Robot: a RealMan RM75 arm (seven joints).
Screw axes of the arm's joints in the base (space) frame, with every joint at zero. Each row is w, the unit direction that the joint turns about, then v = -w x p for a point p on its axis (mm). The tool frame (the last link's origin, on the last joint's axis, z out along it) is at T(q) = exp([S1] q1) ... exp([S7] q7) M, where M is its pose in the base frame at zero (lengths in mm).
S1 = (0, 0, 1, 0.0, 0.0, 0.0)
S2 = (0, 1, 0, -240.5, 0.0, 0.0)
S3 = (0, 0, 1, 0.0, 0.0, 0.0)
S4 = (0, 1, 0, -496.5, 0.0, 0.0)
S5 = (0, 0, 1, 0.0, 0.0, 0.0)
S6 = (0, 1, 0, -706.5, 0.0, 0.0)
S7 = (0, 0, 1, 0.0, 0.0, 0.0)
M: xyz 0.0 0.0 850.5 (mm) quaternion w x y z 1 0 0 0
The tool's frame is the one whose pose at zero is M.
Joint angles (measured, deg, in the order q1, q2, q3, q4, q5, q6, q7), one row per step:
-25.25 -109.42 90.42 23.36 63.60 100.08 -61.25
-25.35 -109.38 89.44 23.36 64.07 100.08 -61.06
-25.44 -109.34 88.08 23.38 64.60 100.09 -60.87
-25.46 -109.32 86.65 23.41 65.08 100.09 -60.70
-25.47 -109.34 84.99 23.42 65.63 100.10 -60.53
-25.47 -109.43 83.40 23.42 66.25 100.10 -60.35
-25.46 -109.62 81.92 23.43 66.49 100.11 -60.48
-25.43 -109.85 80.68 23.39 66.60 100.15 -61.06
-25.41 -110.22 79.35 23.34 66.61 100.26 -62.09
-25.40 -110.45 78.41 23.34 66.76 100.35 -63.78
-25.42 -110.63 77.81 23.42 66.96 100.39 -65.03
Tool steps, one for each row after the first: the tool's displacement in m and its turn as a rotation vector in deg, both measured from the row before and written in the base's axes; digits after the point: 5 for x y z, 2 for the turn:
-0.00005 0.00202 0.00172 0.70 -0.01 -0.05
-0.00002 0.00274 0.00251 0.98 -0.13 0.04
-0.00020 0.00262 0.00265 1.06 -0.20 0.17
-0.00023 0.00281 0.00286 1.18 -0.28 0.25
-0.00020 0.00231 0.00221 1.05 -0.25 0.23
0.00057 0.00239 0.00197 0.93 -0.62 0.52
0.00060 0.00174 0.00137 0.44 -0.73 0.83
0.00130 0.00168 0.00099 0.15 -1.08 1.15
0.00073 0.00104 0.00074 -0.67 -0.80 1.37
0.00078 0.00070 0.00020 -0.60 -0.49 0.87

